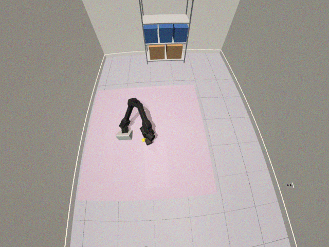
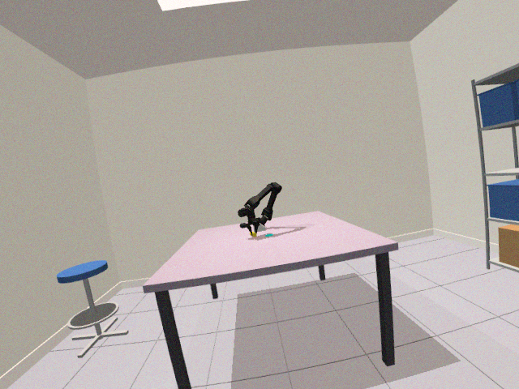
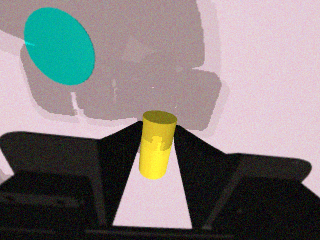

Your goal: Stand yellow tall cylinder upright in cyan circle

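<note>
My gripper tip is now 30 mm short of the cyan circle, 110 mm to the right of it and 20 mm above it. Round my gripper tip: yellow tall cylinder (20 mm behind, 10 mm to the right).
</note>
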